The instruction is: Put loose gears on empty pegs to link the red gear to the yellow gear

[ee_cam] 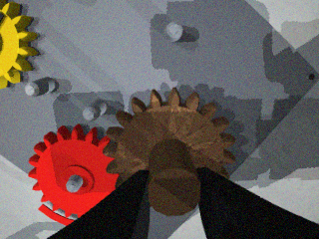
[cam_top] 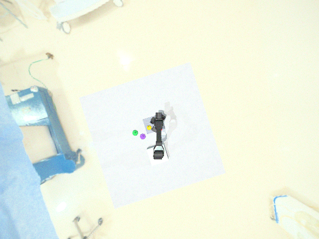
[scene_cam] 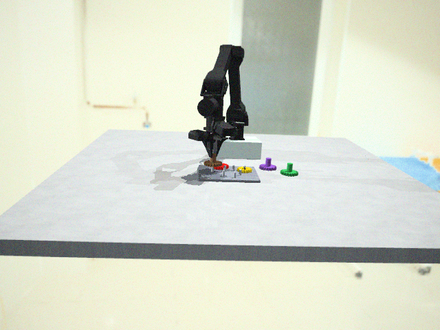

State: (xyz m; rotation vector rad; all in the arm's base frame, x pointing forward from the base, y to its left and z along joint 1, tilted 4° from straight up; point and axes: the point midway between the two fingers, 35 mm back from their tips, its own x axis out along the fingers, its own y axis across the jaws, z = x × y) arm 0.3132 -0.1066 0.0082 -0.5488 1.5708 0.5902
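The purple gear is 21 cm to the left of my gripper tip, 9 cm behind it and 4 cm below it. Round my gripper tip: brown gear (1 cm below); red gear (5 cm behind, 4 cm below, 3 cm to the left); grey board (6 cm below, 5 cm to the left).
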